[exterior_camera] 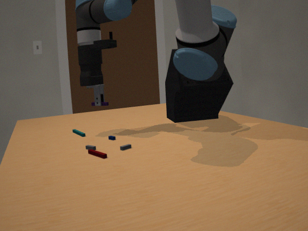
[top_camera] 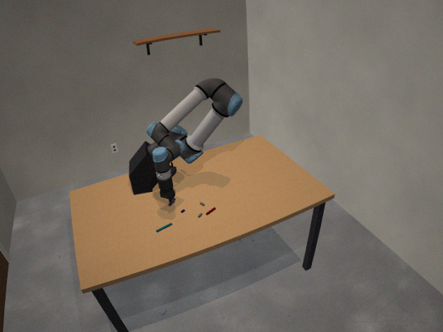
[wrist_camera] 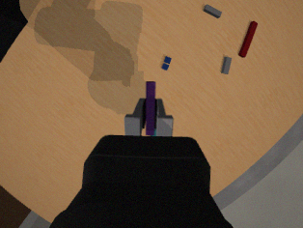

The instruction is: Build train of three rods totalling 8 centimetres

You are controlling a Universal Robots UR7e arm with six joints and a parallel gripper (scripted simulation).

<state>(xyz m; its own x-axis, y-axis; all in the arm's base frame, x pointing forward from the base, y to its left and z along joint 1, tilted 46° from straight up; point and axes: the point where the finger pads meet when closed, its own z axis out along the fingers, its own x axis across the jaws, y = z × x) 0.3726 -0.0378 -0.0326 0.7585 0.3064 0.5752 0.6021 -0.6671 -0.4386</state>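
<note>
Right now the turquoise rod is 6 cm ahead of my hand, 9 cm to the right of it and 11 cm below it. From my hand the other things lie so: red rod (7 cm ahead, 19 cm to the left, 11 cm below); purple rod (1 cm below).
</note>
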